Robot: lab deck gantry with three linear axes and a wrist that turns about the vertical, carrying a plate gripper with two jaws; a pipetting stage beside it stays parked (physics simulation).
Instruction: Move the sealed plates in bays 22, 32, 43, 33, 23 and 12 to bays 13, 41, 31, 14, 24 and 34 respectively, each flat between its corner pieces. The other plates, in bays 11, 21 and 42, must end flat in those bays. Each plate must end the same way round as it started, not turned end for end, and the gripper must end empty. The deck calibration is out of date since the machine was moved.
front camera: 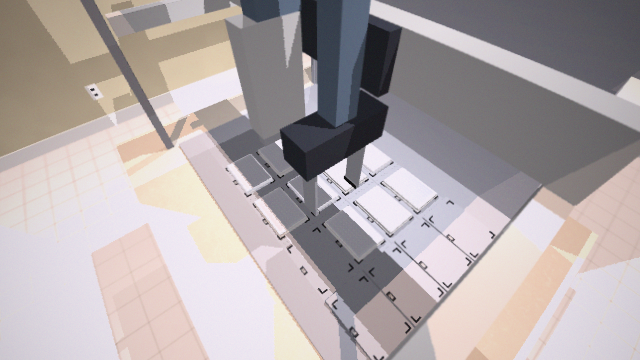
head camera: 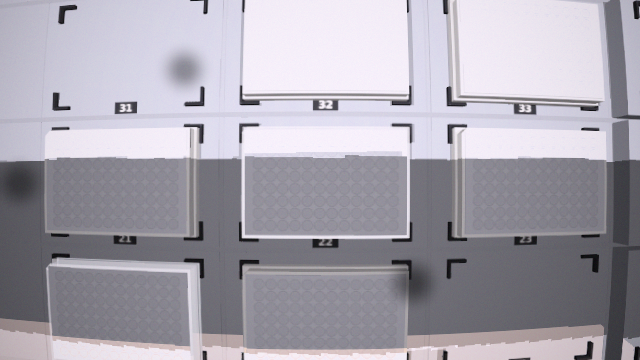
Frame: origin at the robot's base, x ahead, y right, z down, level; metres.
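Seen in the pictures: gripper, fingertip midpoint: (front camera: 332, 195); robot's base at its link origin: (front camera: 226, 168) (head camera: 60, 352).
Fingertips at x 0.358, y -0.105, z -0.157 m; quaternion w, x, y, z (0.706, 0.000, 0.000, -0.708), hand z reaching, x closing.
Note:
Offsets run from my fingertips to a thing's top centre. "spot": to the spot under its first point.
My gripper (front camera: 333, 199) is open, its jaws spread above the bay 22 area with no plate between them; they do not show in the head view. Sealed plates lie in bay 22 @(spot: dx -0.089, dy -0.059, dz +0.143 m) (front camera: 325, 194) (head camera: 325, 195), bay 32 @(spot: dx -0.110, dy -0.116, dz +0.143 m) (front camera: 336, 179) (head camera: 325, 47), bay 33 @(spot: dx +0.044, dy -0.147, dz +0.143 m) (front camera: 384, 209) (head camera: 527, 50), bay 23 @(spot: dx +0.043, dy -0.041, dz +0.143 m) (front camera: 354, 232) (head camera: 532, 195) and bay 12 @(spot: dx -0.127, dy +0.055, dz +0.143 m) (front camera: 282, 207) (head camera: 325, 310). The plate in bay 43 @(spot: dx +0.042, dy -0.250, dz +0.143 m) (front camera: 409, 189) shows in the front view. The other plates are in bay 11 @(spot: dx -0.281, dy +0.056, dz +0.143 m) (front camera: 252, 172) (head camera: 120, 305), bay 21 @(spot: dx -0.296, dy -0.022, dz +0.143 m) (front camera: 272, 157) (head camera: 117, 195) and bay 42 @(spot: dx -0.091, dy -0.258, dz +0.143 m) (front camera: 376, 160). Bay 13 @(spot: dx +0.027, dy +0.082, dz +0.157 m) (front camera: 310, 260) (head camera: 522, 295) and bay 31 @(spot: dx -0.289, dy -0.150, dz +0.157 m) (head camera: 130, 55) hold no plate.
Bays 14 @(spot: dx +0.190, dy +0.089, dz +0.143 m) (front camera: 357, 320), 24 (front camera: 406, 284) and 34 @(spot: dx +0.202, dy -0.154, dz +0.143 m) (front camera: 436, 252) show bare corner pieces. The gripper body and the pale column (front camera: 272, 80) hide bay 41 in the front view. A dark shadow edge crosses the deck, and blurred dark spots mark the head view.

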